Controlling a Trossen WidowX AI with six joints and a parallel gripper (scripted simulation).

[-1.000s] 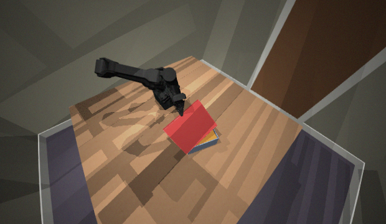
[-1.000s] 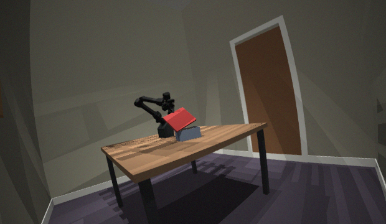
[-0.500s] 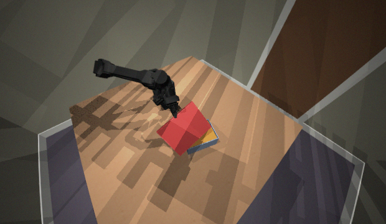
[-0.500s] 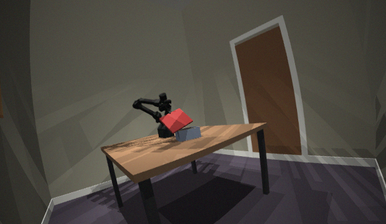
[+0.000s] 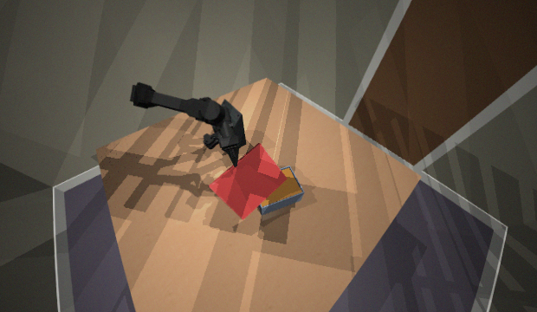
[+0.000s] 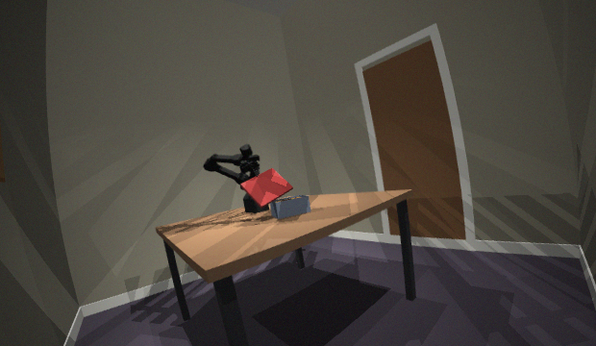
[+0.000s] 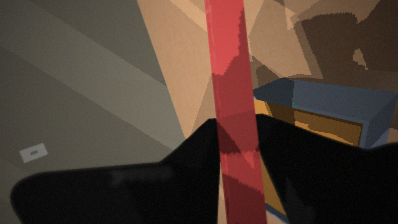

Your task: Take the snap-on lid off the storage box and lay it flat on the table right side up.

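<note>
My gripper tip is 6 cm short of the red lid, 1 cm to the right of it and 6 cm above it. From my gripper tip the other things lie so: box 11 cm ahead, 11 cm to the left, 19 cm below.
</note>
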